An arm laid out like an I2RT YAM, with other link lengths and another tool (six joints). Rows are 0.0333 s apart.
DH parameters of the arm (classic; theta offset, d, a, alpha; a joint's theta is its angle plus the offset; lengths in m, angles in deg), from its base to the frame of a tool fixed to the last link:
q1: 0 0.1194 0.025 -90
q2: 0 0 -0.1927 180
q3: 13.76 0 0.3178 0
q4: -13.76 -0.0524 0.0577 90
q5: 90 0.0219 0 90
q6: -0.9 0.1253 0.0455 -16
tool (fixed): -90 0.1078 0 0
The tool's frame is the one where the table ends.
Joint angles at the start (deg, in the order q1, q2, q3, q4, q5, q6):
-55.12, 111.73, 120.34, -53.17, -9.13, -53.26
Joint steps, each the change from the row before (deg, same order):
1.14, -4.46, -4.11, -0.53, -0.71, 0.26
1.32, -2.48, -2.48, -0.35, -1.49, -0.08
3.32, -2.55, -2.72, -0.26, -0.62, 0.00
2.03, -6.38, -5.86, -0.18, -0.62, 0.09
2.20, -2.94, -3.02, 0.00, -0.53, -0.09
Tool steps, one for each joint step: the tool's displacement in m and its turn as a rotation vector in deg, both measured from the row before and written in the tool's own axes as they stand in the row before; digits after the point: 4 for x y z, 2 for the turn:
0.0052, -0.0158, -0.0154, 0.96, 1.05, -0.80
0.0108, -0.0173, -0.0079, 1.52, 1.66, -1.40
0.0220, -0.0291, -0.0085, 1.75, 1.86, -2.82
0.0088, -0.0244, -0.0197, 0.75, 1.67, -1.67
0.0126, -0.0212, -0.0075, 1.07, 1.43, -1.97

